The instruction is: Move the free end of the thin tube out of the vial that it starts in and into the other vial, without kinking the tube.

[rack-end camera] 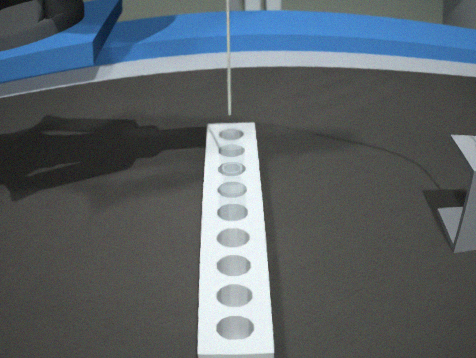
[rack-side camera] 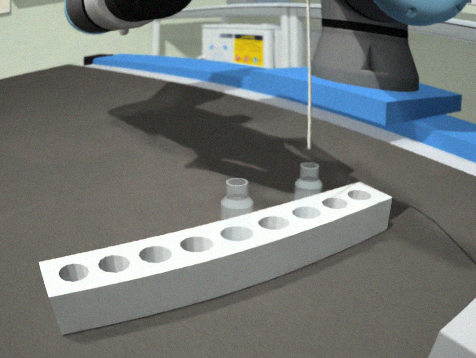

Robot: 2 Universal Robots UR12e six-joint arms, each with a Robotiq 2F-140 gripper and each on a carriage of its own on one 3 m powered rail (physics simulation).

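The thin pale tube (rack-side camera: pixel 309 90) (rack-end camera: pixel 229 75) hangs straight down from above both views with no kink showing. Its free end is in the air, a small gap above the mouth of the farther clear vial (rack-side camera: pixel 308 188) in the rack-side view. The nearer clear vial (rack-side camera: pixel 237 204) (rack-end camera: pixel 231 168) has no tube in it. Both vials stand in the white rack (rack-side camera: pixel 220 272) (rack-end camera: pixel 212 280), with empty holes between and around them. The farther vial is too faint to make out surely in the rack-end view. My right gripper is above both views, and my left gripper does not show.
Part of my right arm shows at the top of both views, above the blue rail (rack-side camera: pixel 180 70) (rack-end camera: pixel 300 30) along the far table edge. A white bracket (rack-side camera: pixel 457 335) (rack-end camera: pixel 467 215) stands at the right. A wide arm shadow lies on the dark table.
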